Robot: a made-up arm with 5 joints.
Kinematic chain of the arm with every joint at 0, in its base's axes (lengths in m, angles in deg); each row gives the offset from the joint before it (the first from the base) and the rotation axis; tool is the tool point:
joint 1: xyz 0 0 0.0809 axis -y
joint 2: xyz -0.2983 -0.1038 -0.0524 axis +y
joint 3: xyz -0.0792 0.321 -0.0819 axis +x
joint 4: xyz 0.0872 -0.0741 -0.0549 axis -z
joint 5: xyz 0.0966 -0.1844 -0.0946 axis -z
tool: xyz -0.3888 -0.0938 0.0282
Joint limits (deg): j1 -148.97..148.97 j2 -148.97..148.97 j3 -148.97..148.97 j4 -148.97..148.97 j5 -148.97..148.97
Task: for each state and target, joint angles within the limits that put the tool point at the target. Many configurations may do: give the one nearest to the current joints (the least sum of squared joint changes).
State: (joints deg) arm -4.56 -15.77 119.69 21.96 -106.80
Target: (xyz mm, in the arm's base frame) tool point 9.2 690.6 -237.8
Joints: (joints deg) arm -32.37 -18.82 137.25 6.69 -131.81
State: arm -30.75 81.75 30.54 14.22 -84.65
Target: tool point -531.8 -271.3 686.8
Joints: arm -38.98 90.42 29.50 26.41 -73.22
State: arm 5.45 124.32 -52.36 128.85 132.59
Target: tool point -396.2 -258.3 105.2
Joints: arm 0.83 117.29 -9.60 110.58 147.83
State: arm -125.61 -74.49 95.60 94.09 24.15
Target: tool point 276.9 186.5 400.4
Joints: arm -124.99 -65.60 128.60 103.32 35.46
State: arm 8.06 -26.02 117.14 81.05 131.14
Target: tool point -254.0 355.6 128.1
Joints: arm 31.98 -73.39 140.68 64.97 105.00
